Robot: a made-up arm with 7 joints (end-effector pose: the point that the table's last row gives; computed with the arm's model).
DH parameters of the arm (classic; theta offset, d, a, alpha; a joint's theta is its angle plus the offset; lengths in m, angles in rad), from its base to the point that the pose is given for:
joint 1: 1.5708 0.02 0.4 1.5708
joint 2: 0 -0.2 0.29 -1.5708
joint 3: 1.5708 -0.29 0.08 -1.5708
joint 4: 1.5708 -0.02 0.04 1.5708
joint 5: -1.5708 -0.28 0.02 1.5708
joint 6: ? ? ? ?
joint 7: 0 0.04 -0.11 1.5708
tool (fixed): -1.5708 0.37 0 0
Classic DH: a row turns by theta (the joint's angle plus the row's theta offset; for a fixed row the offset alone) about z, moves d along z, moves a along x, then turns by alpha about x.
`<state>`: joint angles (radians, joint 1 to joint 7).
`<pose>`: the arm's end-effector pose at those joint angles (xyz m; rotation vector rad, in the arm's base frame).
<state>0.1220 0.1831 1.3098 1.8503 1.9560 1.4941 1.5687</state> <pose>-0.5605 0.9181 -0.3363 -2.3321 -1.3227 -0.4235</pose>
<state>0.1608 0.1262 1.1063 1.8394 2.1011 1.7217 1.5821</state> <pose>-0.6012 0.8752 -0.3760 -2.6744 -1.0475 -0.0833</pose>
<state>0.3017 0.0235 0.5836 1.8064 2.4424 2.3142 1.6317</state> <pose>-0.7856 0.8724 -0.3121 -2.8779 -0.1543 0.8826</pose>
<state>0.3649 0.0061 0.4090 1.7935 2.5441 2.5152 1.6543</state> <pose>-0.8325 0.9039 -0.2448 -2.7334 0.0959 1.1601</pose>
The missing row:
joint 6: 0 0.19 0.13 -1.5708
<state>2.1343 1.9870 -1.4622 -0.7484 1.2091 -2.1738 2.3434</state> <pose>-0.8183 -0.7388 0.0498 1.9653 0.5529 -0.4159</pose>
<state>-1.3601 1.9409 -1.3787 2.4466 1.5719 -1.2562 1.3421</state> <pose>-0.2001 -0.1488 0.6650 0.1377 -1.3569 0.3975</pose>
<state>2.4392 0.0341 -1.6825 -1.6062 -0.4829 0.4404 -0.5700</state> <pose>0.0488 -0.7663 -0.5880 0.5269 1.7591 0.0335</pose>
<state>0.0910 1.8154 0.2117 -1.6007 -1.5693 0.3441 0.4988</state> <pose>-0.0890 0.9033 -0.0885 2.1997 1.5758 0.8606</pose>
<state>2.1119 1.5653 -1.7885 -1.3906 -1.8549 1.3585 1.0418</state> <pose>-0.2092 -0.8197 0.6107 -0.2953 1.3088 -0.3689</pose>
